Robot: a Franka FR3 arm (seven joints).
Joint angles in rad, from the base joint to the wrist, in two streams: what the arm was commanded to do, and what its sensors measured. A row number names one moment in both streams.
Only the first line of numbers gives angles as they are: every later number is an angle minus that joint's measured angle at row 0.
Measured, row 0:
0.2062, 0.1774, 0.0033, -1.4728, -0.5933, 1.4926, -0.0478
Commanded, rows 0 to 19:
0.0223, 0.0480, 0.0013, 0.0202, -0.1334, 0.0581, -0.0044
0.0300, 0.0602, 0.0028, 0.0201, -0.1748, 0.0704, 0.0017
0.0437, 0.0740, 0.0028, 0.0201, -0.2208, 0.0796, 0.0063
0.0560, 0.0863, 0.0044, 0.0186, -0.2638, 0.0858, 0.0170
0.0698, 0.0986, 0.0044, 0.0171, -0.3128, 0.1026, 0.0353
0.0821, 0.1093, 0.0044, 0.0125, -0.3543, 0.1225, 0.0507
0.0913, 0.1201, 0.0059, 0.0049, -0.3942, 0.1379, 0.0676
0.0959, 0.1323, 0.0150, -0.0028, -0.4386, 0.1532, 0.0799
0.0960, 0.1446, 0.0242, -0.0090, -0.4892, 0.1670, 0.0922
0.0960, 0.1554, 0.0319, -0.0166, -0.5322, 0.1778, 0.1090
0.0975, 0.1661, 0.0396, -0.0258, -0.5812, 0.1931, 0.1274
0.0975, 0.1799, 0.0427, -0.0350, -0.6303, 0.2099, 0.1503
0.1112, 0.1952, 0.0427, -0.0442, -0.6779, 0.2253, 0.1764
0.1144, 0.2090, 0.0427, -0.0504, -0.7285, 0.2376, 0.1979
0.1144, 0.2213, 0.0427, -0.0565, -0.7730, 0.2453, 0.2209
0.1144, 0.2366, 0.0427, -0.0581, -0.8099, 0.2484, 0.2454
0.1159, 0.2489, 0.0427, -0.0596, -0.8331, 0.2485, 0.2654
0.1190, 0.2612, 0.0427, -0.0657, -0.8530, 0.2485, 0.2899
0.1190, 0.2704, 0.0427, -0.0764, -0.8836, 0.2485, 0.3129
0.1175, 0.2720, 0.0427, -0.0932, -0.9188, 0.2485, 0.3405
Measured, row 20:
0.1177, 0.2590, 0.0438, -0.0542, -0.8214, 0.2344, 0.2584
